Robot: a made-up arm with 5 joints.
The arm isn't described. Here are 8 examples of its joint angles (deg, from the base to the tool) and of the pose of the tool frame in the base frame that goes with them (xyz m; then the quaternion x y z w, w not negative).
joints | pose
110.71 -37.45 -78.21 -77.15 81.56 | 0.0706 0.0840 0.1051 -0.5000 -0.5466 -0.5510 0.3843
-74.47 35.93 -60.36 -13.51 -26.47 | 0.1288 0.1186 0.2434 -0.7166 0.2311 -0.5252 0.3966
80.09 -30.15 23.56 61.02 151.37 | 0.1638 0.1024 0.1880 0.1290 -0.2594 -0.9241 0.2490
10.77 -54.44 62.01 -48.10 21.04 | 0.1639 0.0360 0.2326 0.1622 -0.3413 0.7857 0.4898
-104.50 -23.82 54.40 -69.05 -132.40 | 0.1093 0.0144 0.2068 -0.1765 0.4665 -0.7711 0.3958
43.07 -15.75 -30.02 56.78 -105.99 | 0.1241 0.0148 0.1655 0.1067 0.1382 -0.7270 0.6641
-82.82 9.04 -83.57 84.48 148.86 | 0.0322 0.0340 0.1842 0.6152 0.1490 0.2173 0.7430
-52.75 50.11 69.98 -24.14 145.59 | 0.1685 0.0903 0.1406 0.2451 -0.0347 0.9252 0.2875
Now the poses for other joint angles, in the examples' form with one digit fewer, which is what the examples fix.
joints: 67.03 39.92 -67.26 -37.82 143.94
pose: 0.070 0.108 0.228 -0.255 -0.113 0.098 0.955
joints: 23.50 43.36 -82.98 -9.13 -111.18
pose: 0.106 0.146 0.210 0.022 0.095 0.867 0.489
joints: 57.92 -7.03 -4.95 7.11 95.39
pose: 0.138 0.035 0.240 -0.329 -0.292 0.691 0.573
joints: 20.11 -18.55 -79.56 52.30 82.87
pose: 0.111 -0.034 0.141 0.199 -0.131 0.354 0.904
